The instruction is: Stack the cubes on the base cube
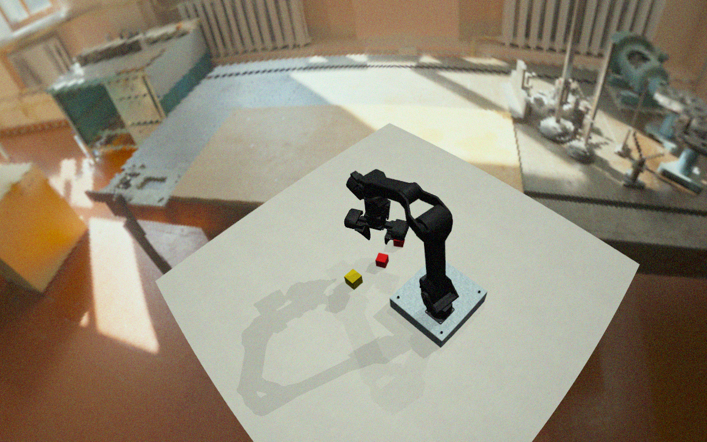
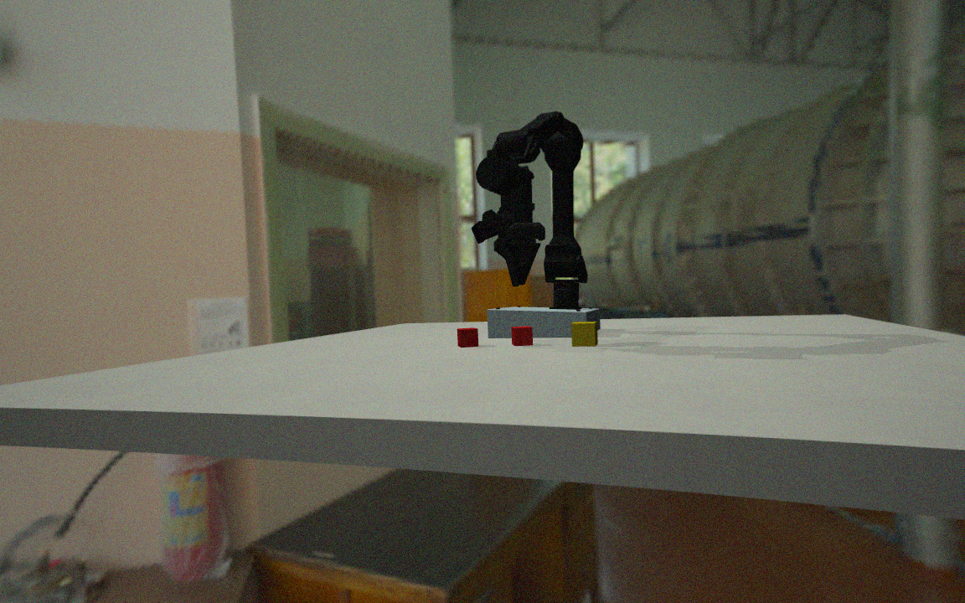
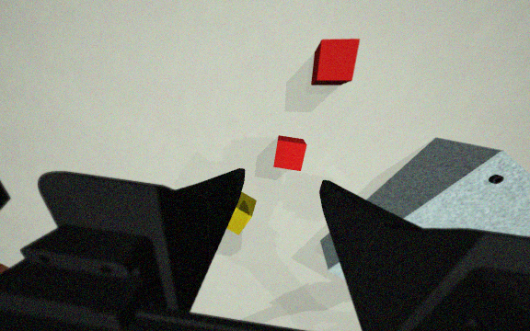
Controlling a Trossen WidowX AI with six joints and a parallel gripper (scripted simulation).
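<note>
The yellow base cube lies 12 cm to the left of my gripper tip and 9 cm below it.
</note>
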